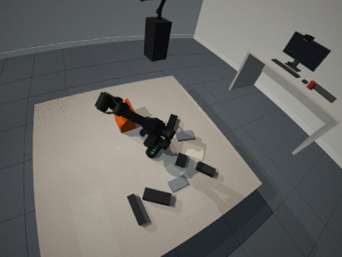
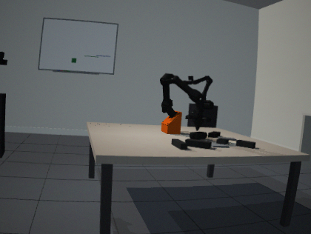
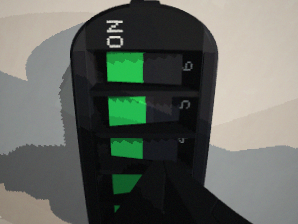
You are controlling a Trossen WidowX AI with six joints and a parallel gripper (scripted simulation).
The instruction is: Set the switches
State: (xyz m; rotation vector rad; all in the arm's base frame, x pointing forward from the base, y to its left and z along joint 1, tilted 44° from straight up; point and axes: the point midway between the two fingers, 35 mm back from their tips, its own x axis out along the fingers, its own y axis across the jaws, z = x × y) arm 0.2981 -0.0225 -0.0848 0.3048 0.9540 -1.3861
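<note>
Right now the small dark box is 16 cm ahead of my gripper tip, 11 cm to the left of it and 5 cm below it. Also, from my gripper tip: long black bar 28 cm to the right, 26 cm ahead, 4 cm below; then white plate 23 cm to the left, 15 cm ahead, 6 cm below.
</note>
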